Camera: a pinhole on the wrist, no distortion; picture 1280 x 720 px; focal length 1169.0 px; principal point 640.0 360.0 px. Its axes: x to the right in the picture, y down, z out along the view. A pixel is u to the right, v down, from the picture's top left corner.
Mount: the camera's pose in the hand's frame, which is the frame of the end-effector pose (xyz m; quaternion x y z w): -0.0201 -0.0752 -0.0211 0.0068 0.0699 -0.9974 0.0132
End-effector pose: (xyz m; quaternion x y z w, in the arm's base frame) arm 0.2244 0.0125 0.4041 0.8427 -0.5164 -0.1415 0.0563
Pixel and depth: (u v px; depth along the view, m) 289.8 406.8 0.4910
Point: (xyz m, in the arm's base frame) 0.2748 0.0019 -0.0993
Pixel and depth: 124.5 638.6 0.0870
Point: 0.3047 0.0492 0.3153
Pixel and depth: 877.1 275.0 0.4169
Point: 0.1505 0.1791 0.0223
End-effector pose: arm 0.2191 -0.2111 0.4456 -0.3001 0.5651 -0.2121 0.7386
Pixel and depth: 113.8 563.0 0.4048
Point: 0.6260 -0.3827 0.5348
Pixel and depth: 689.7 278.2 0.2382
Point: 0.4211 -0.2124 0.5716
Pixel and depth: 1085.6 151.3 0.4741
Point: 0.6041 -0.0273 0.7185
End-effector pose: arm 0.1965 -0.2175 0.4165 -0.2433 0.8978 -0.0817 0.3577
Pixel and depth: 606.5 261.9 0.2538
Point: 0.3997 -0.2806 0.2846
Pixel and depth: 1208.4 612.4 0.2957
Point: 0.5472 -0.2875 0.3847
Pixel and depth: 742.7 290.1 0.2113
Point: 0.3868 -0.2722 0.3327
